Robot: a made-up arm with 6 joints.
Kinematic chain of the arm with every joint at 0, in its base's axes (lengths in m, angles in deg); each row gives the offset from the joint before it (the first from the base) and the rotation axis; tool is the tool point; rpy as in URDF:
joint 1: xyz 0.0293 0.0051 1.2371 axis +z
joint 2: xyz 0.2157 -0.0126 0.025 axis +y
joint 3: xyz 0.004 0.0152 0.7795 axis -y
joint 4: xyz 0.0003 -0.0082 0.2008 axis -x
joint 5: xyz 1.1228 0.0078 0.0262 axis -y
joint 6: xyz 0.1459 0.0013 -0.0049 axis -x
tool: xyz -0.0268 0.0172 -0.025 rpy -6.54 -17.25 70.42
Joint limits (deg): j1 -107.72..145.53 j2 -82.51..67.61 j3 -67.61..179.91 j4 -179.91..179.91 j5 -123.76..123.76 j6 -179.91..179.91
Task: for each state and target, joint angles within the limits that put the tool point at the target. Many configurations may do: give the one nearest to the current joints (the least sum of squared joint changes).
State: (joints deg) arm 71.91 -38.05 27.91 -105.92 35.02 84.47
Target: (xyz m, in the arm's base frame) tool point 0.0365 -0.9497 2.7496
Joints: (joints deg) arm 85.71 -64.99 39.15 -104.96 37.50 84.81
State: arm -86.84 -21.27 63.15 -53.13 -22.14 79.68
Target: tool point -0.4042 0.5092 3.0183
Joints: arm -47.29 -42.23 57.27 -50.17 -25.43 80.63
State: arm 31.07 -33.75 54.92 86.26 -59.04 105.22
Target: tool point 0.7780 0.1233 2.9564
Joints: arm 16.10 -14.02 28.14 83.63 -62.82 104.02
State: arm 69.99 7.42 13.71 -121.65 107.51 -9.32
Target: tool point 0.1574 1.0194 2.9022
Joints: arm 91.29 2.65 43.35 -116.84 97.45 -8.35
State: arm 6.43 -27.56 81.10 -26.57 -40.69 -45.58
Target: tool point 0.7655 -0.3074 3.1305
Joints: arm -26.91 2.98 59.14 -23.73 -41.86 -45.06
